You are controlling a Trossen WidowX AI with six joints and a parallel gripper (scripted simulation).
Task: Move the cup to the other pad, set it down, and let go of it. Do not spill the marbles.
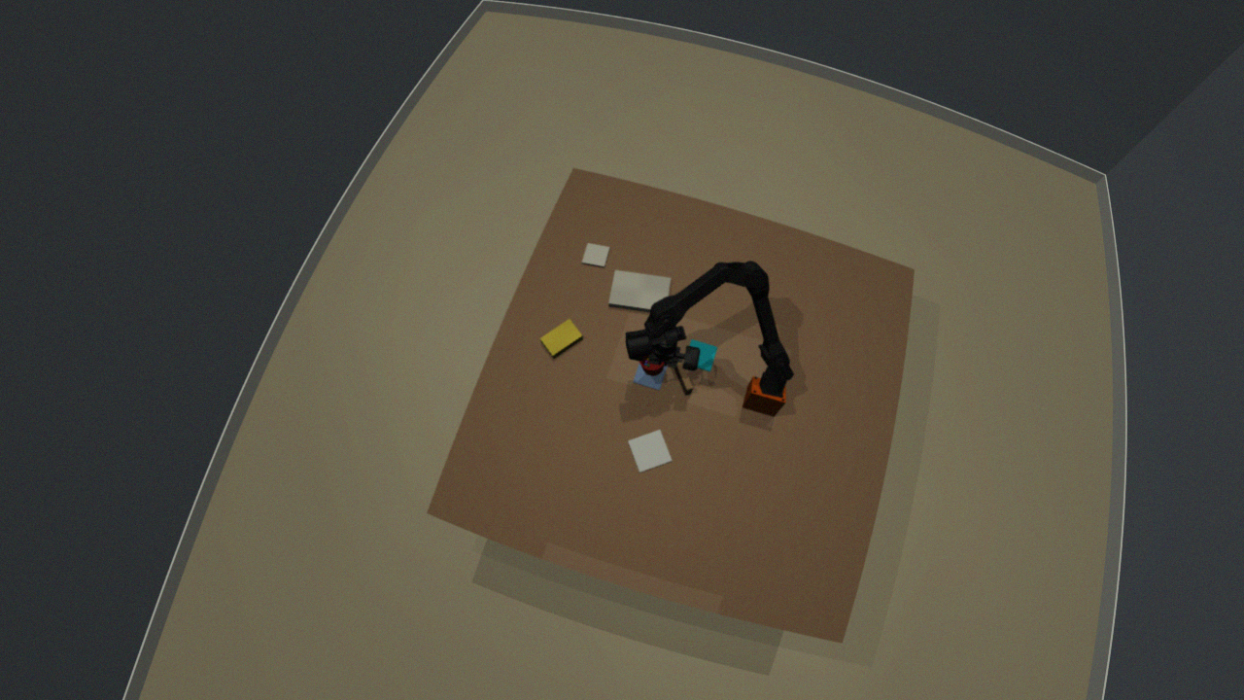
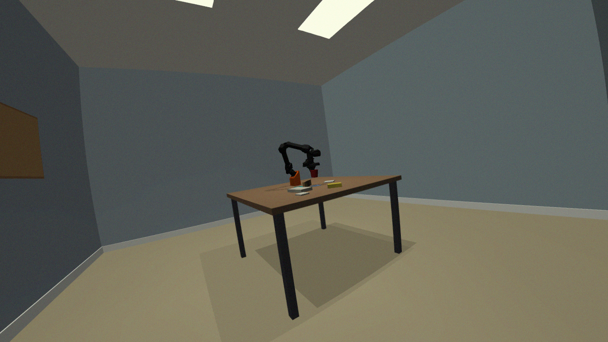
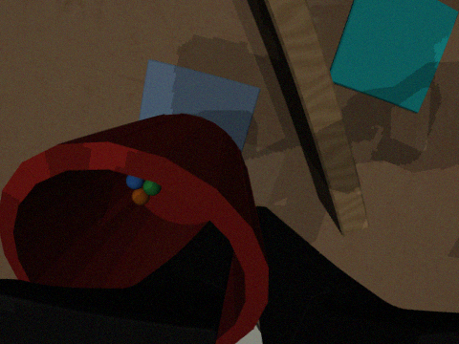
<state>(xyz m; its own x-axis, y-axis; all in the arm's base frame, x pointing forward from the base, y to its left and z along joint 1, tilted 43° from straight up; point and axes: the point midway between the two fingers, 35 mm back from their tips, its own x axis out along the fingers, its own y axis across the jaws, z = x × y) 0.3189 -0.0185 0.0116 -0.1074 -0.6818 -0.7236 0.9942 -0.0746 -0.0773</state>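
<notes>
Now: the teal pad 11 cm behind my gripper tip, 9 cm to the right of it and 12 cm below it. Also, from my gripper tip: red cup (3 cm ahead); then wooden bar (4 cm behind, 5 cm to the right, 10 cm below); then yellow block (32 cm ahead, 6 cm to the right, 10 cm below).
</notes>
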